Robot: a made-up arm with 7 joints. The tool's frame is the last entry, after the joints. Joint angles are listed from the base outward. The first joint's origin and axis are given. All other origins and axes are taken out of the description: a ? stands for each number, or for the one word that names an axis. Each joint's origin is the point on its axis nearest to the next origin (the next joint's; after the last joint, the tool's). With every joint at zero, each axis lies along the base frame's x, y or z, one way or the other. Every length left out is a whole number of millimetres.
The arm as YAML. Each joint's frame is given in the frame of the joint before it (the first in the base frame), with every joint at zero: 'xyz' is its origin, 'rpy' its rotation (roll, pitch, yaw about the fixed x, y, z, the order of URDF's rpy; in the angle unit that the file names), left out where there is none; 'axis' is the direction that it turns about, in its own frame. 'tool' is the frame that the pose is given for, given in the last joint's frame.
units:
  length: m
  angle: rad
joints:
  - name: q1
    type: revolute
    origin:
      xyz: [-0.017, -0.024, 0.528]
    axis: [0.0, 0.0, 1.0]
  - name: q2
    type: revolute
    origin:
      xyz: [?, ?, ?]
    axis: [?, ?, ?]
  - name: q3
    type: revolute
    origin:
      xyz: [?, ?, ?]
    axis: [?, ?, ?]
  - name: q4
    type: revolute
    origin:
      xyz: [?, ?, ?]
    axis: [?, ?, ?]
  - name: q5
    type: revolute
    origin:
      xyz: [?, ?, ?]
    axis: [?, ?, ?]
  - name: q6
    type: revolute
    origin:
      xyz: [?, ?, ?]
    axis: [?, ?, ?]
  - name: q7
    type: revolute
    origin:
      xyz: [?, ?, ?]
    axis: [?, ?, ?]
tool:
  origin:
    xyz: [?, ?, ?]
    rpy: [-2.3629, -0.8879, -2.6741]
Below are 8 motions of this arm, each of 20 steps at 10 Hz.
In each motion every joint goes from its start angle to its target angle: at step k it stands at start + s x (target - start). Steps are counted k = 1, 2, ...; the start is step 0. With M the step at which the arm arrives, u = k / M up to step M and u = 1 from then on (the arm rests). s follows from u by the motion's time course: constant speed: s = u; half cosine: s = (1 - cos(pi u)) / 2; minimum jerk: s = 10 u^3 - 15 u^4 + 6 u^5.
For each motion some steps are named. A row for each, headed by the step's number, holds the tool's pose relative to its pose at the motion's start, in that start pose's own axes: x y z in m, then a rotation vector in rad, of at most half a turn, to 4 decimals.
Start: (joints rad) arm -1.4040 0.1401 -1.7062 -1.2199 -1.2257 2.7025 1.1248
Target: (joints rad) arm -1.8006 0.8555 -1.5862 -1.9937 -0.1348 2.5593 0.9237
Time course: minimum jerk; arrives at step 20
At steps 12, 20:
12: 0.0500 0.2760 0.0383 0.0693 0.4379 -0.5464
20: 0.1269 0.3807 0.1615 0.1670 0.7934 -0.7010

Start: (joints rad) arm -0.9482 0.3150 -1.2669 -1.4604 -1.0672 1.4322 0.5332
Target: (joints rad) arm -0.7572 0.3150 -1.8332 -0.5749 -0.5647 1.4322 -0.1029
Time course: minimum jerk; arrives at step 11
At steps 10, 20:
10: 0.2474 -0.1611 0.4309 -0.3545 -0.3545 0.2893
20: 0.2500 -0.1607 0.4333 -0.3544 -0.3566 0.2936

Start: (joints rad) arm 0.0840 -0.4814 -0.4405 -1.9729 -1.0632 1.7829 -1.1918
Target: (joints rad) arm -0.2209 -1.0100 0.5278 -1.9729 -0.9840 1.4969 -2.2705
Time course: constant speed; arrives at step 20
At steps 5, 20:
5: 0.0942 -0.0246 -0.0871 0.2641 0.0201 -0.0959
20: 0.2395 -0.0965 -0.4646 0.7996 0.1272 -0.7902

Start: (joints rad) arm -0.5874 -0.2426 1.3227 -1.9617 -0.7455 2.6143 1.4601
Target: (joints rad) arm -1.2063 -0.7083 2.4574 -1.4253 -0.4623 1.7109 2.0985
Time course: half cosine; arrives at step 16
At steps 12, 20:
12: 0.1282 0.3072 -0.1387 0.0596 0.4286 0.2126
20: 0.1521 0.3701 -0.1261 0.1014 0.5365 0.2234

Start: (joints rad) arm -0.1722 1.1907 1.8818 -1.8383 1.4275 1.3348 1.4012
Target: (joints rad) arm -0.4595 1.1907 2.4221 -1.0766 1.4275 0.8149 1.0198
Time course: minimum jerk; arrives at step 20
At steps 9, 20:
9: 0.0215 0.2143 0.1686 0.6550 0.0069 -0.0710
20: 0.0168 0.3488 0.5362 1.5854 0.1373 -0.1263

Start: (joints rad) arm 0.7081 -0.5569 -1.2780 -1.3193 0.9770 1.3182 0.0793
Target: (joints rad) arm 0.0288 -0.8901 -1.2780 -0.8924 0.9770 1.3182 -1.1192
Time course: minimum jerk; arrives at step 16
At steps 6, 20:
6: 0.1753 0.0499 -0.0889 0.4417 -0.2642 0.0503
20: 0.5539 0.4262 -0.1766 1.8285 -0.4197 0.1793

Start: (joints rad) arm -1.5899 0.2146 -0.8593 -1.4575 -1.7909 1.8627 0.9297
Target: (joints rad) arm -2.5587 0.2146 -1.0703 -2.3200 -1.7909 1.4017 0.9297
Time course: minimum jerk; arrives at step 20
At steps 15, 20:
15: 0.2560 0.7147 0.3552 0.8559 0.4688 -1.3204
20: 0.3424 0.7430 0.3948 0.9302 0.5003 -1.4869

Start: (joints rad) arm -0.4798 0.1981 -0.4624 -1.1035 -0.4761 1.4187 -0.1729
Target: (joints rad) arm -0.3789 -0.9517 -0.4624 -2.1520 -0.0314 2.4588 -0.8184
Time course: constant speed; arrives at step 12
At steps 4, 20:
4: 0.1115 0.0338 0.0601 0.1419 -0.4197 0.2338
20: 0.2417 0.2098 0.1958 0.3836 -0.9779 0.9565

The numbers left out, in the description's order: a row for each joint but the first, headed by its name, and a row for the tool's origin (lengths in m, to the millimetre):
q2: xyz 0.002 -0.032 0.0, axis 0.0 1.0 0.0
q3: xyz -0.022 0.0 0.276, axis 0.0 0.0 1.0
q4: xyz 0.092 -0.015 0.0, axis 0.0 -1.0 0.0
q5: xyz -0.101 0.0 0.377, axis 0.0 0.0 1.0
q6: xyz -0.004 0.002 0.0, axis 0.0 -1.0 0.0
q7: xyz 0.159 0.0 -0.016, axis 0.0 0.0 -1.0
tool: xyz 0.004 0.004 0.0

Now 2 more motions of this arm.
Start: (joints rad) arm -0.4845 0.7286 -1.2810 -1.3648 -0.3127 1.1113 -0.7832
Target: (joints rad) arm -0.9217 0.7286 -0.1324 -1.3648 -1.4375 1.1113 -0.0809
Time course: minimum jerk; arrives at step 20
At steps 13, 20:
13: -0.1415 -0.0747 -0.2170 0.1974 0.7991 0.1440
20: -0.1467 -0.0651 -0.2941 0.2901 0.9594 0.3819

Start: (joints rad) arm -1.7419 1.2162 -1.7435 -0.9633 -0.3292 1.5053 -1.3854
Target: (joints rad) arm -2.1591 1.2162 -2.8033 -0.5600 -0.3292 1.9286 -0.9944
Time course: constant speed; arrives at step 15
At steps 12, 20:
12: 0.1350 0.1837 0.0413 -0.5456 0.9793 -0.2492
20: 0.1457 0.1686 0.0216 -0.5459 1.2319 -0.3973

